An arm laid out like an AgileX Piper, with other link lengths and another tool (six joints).
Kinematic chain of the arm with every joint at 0, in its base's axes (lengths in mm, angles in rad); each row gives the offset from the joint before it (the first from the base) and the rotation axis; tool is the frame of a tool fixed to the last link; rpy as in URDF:
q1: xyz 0 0 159.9 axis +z
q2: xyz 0 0 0 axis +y
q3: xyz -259.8 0 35.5 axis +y
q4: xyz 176 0 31.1 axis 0.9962 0 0.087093
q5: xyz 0 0 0 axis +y
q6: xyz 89.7 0 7.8 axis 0.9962 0 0.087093
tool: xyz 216.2 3 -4.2 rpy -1.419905 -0.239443 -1.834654
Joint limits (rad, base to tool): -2.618..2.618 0..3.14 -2.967..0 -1.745..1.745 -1.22..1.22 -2.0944..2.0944
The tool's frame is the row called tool.
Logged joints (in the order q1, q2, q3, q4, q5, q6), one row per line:
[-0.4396 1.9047 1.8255 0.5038 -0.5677 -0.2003]
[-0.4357 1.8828 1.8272 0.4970 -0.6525 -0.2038]
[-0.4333 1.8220 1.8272 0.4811 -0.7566 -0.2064]
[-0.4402 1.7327 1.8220 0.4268 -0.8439 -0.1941]
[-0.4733 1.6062 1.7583 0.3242 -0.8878 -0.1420]
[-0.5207 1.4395 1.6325 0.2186 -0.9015 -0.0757]
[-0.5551 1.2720 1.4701 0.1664 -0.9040 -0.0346]
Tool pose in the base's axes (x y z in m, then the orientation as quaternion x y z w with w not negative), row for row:
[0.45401 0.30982 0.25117 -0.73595 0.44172 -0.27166 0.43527]
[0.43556 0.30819 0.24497 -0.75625 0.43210 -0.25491 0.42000]
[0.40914 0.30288 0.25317 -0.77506 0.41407 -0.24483 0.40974]
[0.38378 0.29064 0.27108 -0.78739 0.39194 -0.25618 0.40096]
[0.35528 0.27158 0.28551 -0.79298 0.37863 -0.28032 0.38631]
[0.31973 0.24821 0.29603 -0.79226 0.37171 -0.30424 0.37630]
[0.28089 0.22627 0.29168 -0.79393 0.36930 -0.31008 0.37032]
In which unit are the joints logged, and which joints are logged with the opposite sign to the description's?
The joints are logged in radians. Opposite sign: q1, q3, q5.
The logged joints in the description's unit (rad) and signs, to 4 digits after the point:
[0.4396 1.9047 -1.8255 0.5038 0.5677 -0.2003]
[0.4357 1.8828 -1.8272 0.4970 0.6525 -0.2038]
[0.4333 1.8220 -1.8272 0.4811 0.7566 -0.2064]
[0.4402 1.7327 -1.8220 0.4268 0.8439 -0.1941]
[0.4733 1.6062 -1.7583 0.3242 0.8878 -0.1420]
[0.5207 1.4395 -1.6325 0.2186 0.9015 -0.0757]
[0.5551 1.2720 -1.4701 0.1664 0.9040 -0.0346]

